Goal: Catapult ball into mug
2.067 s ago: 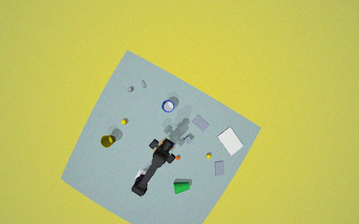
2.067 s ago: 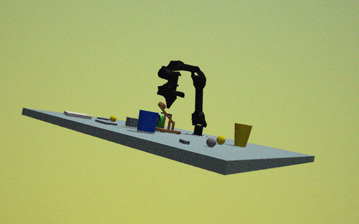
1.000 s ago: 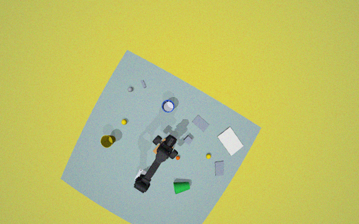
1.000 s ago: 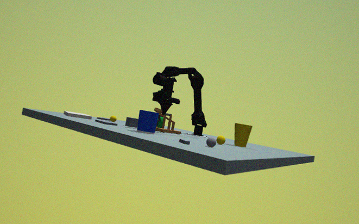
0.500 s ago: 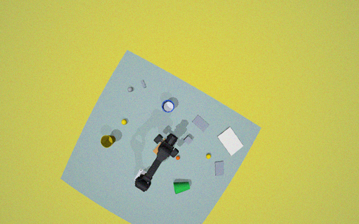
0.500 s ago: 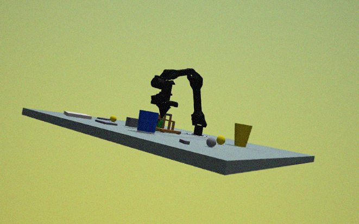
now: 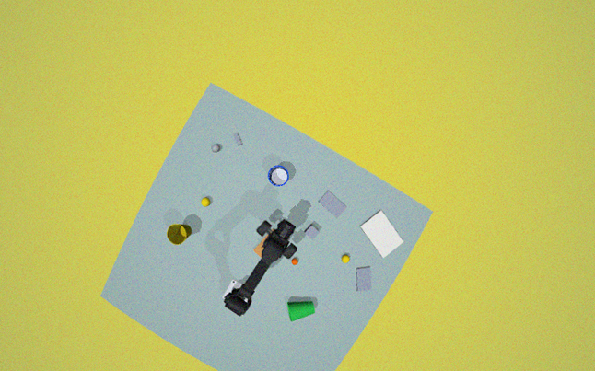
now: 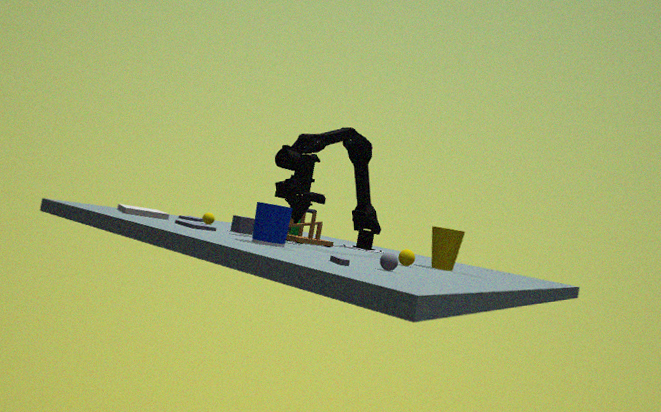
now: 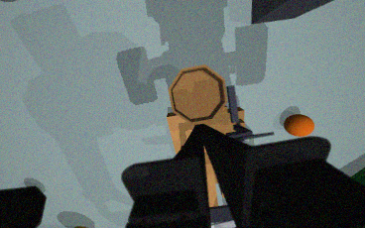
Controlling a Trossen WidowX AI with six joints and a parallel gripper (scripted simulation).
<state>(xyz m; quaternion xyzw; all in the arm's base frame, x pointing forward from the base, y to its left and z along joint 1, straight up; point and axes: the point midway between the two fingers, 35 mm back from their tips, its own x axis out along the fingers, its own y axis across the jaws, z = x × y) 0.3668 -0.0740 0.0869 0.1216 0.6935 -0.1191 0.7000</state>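
Right now my gripper tip is 30 mm past the wooden catapult and 10 mm to the left of it. Round my gripper tip: blue mug 250 mm ahead, 100 mm to the left, 30 mm below; yellow cup 430 mm to the left, 160 mm behind, 20 mm below; orange ball 120 mm to the right, 90 mm behind, 40 mm below.
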